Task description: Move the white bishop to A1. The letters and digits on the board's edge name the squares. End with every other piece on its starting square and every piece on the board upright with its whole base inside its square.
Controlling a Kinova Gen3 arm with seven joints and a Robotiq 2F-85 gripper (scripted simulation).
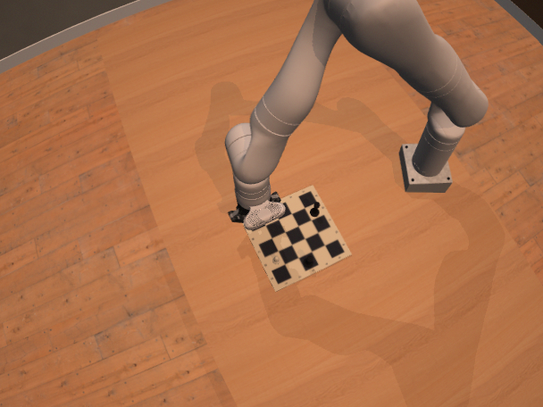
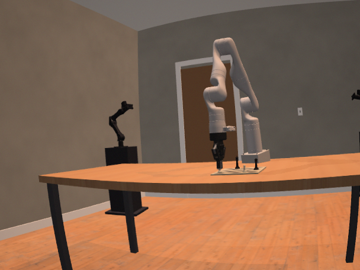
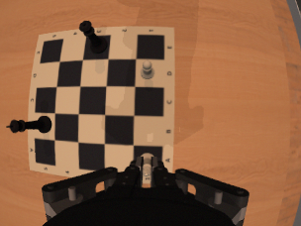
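Now: the chessboard 9 cm to the left of my hand, 6 cm behind it and 4 cm below it. The rest, counted from my hand: white piece 11 cm to the left, 2 cm below, 2 cm ahead.
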